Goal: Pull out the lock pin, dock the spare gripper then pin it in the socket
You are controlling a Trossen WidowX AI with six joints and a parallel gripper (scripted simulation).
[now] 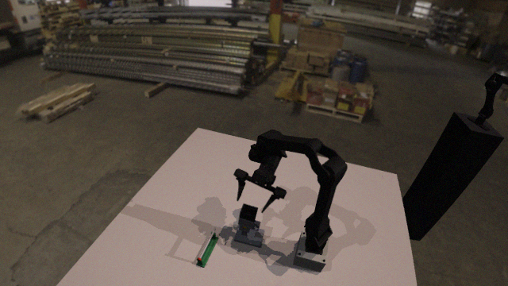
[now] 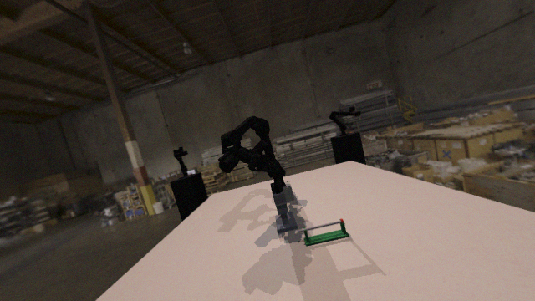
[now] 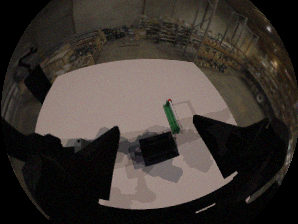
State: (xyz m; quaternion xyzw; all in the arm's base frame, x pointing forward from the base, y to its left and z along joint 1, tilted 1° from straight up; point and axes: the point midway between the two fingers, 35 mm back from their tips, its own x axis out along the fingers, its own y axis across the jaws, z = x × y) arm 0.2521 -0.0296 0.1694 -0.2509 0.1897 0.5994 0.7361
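Now: gripper tip 14 cm short of the green cradle, 9 cm to the right of it and 21 cm above it. Round my gripper tip: grey mount (2 cm to the right, 18 cm below); then spare gripper (1 cm ahead, 2 cm to the right, 10 cm below).
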